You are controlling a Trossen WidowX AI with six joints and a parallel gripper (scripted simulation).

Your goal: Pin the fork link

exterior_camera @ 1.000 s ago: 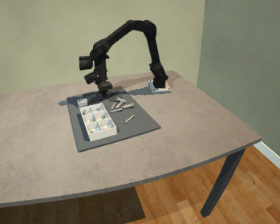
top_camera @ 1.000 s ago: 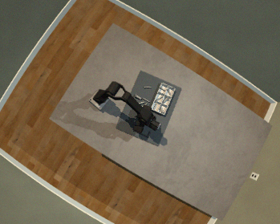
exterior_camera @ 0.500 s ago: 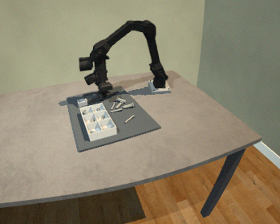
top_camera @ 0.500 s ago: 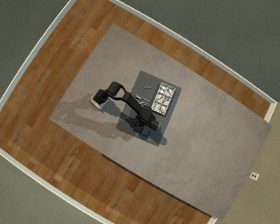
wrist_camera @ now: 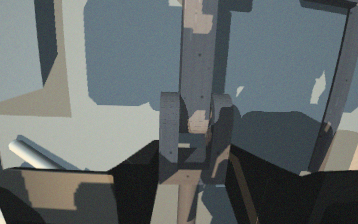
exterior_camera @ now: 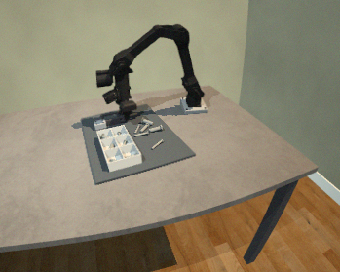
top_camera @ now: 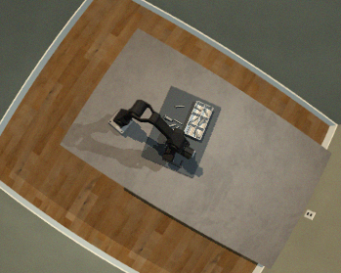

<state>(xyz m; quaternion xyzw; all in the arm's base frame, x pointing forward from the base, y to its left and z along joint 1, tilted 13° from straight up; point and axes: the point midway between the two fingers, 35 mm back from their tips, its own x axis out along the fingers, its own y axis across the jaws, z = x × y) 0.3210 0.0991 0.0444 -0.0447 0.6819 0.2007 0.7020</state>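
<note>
Now: hand 40 mm above the eye plate, 30 mm short of it and 10 mm to the right of it. Round my hand: dark bar (90 mm ahead, 60 mm to the right, 40 mm below); then pale block (110 mm ahead, 40 mm to the left, 30 mm below); then dark mat (100 mm to the left, 50 mm below, 10 mm behind).
</note>
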